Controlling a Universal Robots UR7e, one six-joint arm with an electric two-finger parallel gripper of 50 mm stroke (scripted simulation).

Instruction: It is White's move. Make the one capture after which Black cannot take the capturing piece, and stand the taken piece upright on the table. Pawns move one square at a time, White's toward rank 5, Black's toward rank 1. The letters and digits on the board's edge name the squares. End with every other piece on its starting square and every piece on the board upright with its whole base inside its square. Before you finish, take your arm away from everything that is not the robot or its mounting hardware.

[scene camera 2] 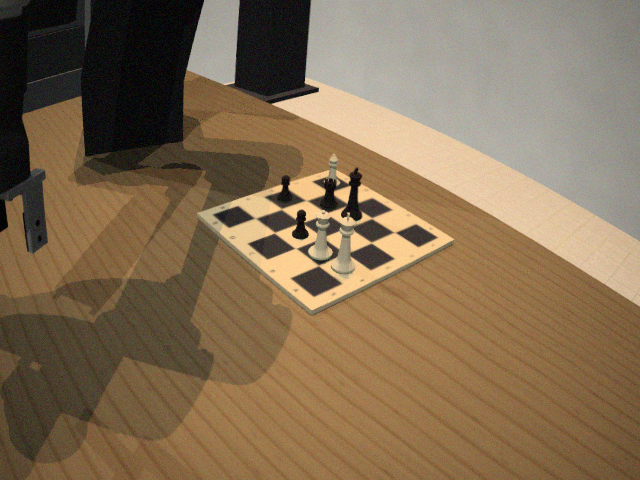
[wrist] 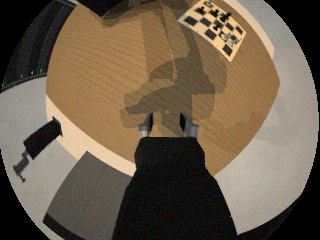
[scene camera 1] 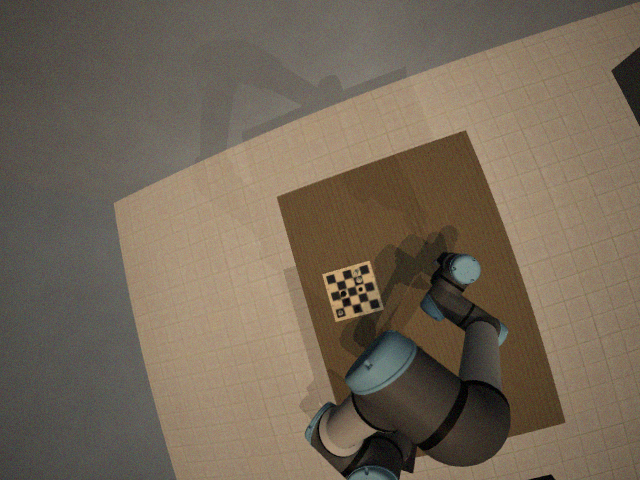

Scene:
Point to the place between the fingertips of my gripper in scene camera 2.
17,238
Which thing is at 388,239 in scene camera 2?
A chessboard.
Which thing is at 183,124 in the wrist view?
My gripper.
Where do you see a chessboard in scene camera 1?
368,300

